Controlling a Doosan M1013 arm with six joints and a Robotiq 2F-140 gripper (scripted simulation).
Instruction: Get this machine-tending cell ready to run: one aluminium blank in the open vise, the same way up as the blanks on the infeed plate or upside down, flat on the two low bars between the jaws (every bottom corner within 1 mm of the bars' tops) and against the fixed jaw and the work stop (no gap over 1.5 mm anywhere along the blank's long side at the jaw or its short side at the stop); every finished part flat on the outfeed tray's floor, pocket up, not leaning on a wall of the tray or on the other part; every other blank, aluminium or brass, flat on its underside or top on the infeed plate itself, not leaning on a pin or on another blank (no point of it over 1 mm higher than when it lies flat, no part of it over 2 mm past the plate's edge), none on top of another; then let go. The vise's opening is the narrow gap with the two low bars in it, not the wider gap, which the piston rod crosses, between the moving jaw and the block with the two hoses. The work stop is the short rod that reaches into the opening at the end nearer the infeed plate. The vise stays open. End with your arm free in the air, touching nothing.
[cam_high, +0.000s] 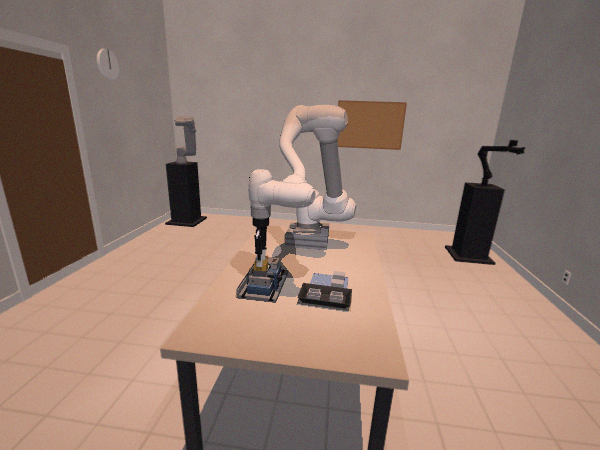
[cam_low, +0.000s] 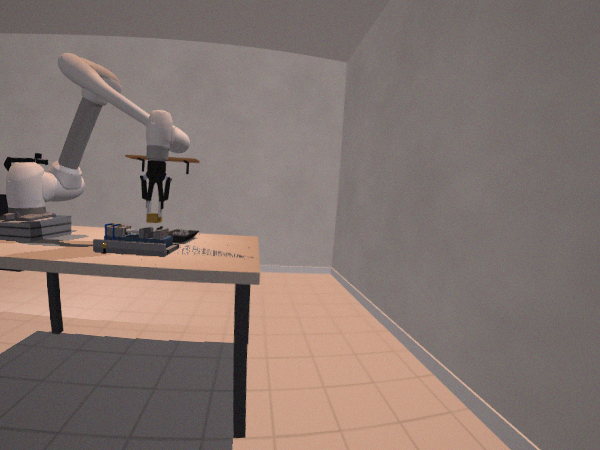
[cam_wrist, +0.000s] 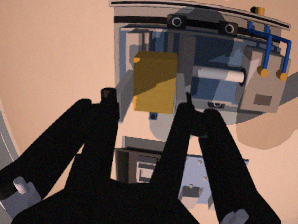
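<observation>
The vise plate lies 150 mm behind my hand, 320 mm to the left of it and 180 mm below it. Also, from my hand: vise: 70 mm behind, 140 mm below; then piston rod: 90 mm behind, 100 mm below; then brass blank: 40 mm below.
</observation>
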